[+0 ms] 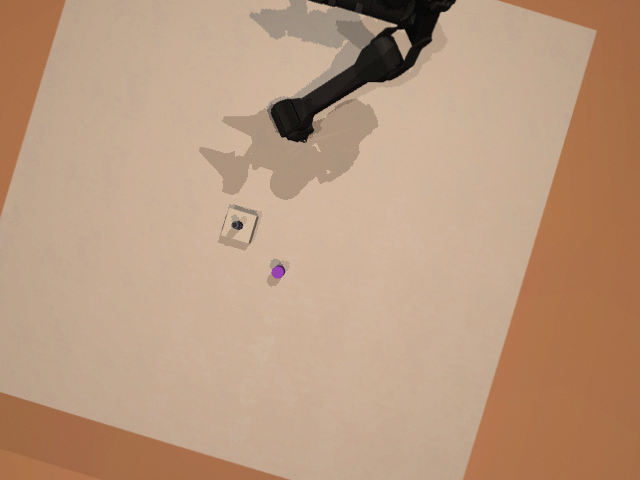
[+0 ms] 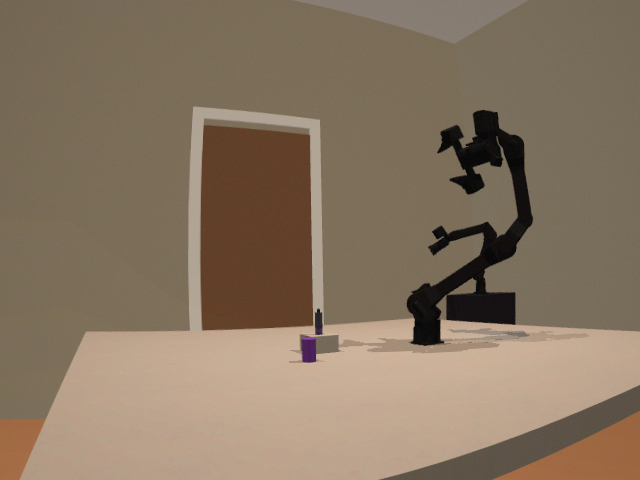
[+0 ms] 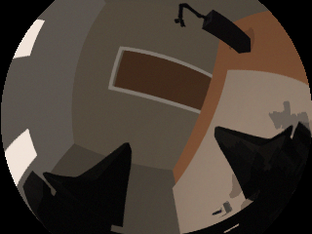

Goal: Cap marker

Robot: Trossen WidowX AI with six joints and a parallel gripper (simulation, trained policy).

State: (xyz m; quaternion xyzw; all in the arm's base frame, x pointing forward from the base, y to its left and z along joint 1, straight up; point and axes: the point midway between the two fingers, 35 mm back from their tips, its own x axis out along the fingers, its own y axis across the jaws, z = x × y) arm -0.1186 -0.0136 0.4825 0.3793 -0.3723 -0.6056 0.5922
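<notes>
The purple cap is 480 mm ahead of my gripper tip, 460 mm below it and 110 mm to the left of it. Also, from my gripper tip: holder block: 460 mm below, 400 mm ahead, 10 mm to the right; dark marker: 400 mm below, 400 mm ahead, 10 mm to the right.
</notes>
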